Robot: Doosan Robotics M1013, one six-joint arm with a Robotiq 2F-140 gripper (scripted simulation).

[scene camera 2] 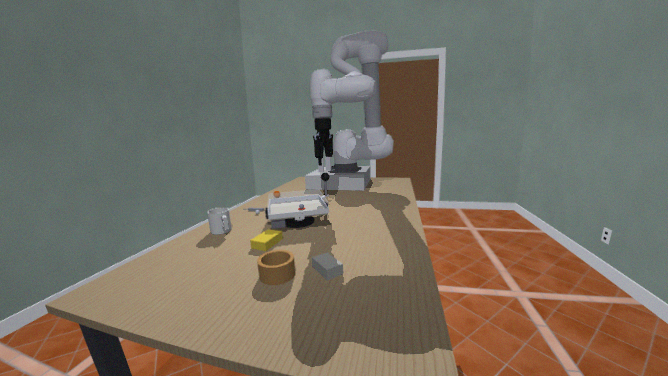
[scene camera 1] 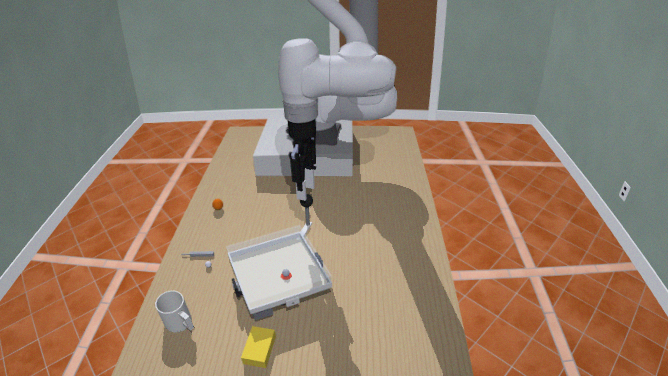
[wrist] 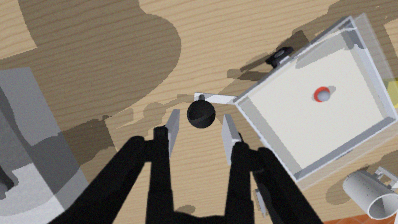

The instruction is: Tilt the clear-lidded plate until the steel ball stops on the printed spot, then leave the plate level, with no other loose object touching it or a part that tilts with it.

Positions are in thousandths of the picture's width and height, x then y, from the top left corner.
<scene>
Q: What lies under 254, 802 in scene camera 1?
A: A mug.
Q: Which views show my gripper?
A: Scene camera 2, scene camera 1 and the wrist view: all of them.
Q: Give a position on a wooden ring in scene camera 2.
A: At 411, 717
</scene>
